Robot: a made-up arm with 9 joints. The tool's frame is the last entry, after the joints.
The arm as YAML. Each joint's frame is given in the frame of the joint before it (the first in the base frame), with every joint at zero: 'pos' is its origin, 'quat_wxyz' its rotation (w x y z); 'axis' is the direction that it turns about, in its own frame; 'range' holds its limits. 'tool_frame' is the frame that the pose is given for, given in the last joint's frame.
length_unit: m
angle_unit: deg
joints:
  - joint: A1
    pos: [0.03, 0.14, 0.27]
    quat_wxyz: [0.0, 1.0, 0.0, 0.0]
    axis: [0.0, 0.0, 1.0]
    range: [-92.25, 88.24]
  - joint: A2
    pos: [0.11, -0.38, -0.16]
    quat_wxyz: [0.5, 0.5, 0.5, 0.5]
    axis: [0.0, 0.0, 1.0]
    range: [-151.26, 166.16]
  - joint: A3
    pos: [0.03, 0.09, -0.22]
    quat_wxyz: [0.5, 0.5, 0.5, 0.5]
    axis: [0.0, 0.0, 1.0]
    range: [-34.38, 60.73]
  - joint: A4
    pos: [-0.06, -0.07, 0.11]
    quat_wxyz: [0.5, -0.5, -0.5, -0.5]
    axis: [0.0, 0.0, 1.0]
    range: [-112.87, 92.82]
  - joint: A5
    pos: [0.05, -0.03, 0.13]
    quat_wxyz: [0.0, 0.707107, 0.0, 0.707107]
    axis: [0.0, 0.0, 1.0]
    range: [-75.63, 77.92]
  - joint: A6
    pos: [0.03, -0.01, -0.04]
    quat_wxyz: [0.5, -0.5, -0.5, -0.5]
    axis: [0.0, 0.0, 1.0]
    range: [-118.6, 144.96]
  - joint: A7
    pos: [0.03, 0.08, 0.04]
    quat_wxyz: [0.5, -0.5, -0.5, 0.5]
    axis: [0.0, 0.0, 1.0]
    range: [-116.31, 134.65]
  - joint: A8
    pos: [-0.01, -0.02, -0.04]
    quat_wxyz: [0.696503, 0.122, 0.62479, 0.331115]
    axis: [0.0, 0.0, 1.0]
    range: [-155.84, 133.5]
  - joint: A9
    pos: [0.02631, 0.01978, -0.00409]
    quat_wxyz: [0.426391, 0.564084, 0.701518, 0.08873]
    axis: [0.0, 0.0, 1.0]
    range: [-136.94, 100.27]
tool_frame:
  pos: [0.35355, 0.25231, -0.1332]
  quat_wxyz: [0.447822, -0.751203, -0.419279, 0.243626]
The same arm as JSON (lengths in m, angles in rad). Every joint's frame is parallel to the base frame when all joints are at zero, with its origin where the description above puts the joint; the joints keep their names.
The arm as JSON. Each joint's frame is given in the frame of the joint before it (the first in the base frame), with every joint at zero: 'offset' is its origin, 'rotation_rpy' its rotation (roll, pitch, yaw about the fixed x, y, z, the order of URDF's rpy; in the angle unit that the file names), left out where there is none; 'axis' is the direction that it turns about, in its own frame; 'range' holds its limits. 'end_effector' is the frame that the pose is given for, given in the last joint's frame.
{"length_unit": "m", "angle_unit": "rad", "chain": [{"id": "A1", "offset": [0.03, 0.14, 0.27], "axis": [0.0, 0.0, -1.0], "range": [-1.6101, 1.5401]}, {"id": "A2", "offset": [0.11, 0.38, 0.16], "axis": [1.0, 0.0, 0.0], "range": [-2.64, 2.9]}, {"id": "A3", "offset": [-0.22, -0.03, -0.09], "axis": [0.0, -1.0, 0.0], "range": [-0.6, 1.0599]}, {"id": "A4", "offset": [-0.07, -0.11, 0.06], "axis": [1.0, 0.0, 0.0], "range": [-1.97, 1.62]}, {"id": "A5", "offset": [0.13, -0.05, 0.03], "axis": [0.0, -1.0, 0.0], "range": [-1.32, 1.36]}, {"id": "A6", "offset": [0.03, 0.04, -0.01], "axis": [0.0, 0.0, 1.0], "range": [-2.07, 2.53]}, {"id": "A7", "offset": [0.08, -0.03, 0.04], "axis": [0.0, 1.0, 0.0], "range": [-2.03, 2.3501]}, {"id": "A8", "offset": [-0.01, -0.04, 0.02], "axis": [0.951129, 0.189506, -0.243807], "range": [-2.7199, 2.33]}, {"id": "A9", "offset": [-0.01, -0.01, -0.03], "axis": [-0.480203, -0.877106, -0.0095], "range": [-2.3901, 1.75]}], "end_effector": {"offset": [-0.08, 0.2, -0.4], "rotation_rpy": [0.0, 1.5708, 0.0]}}
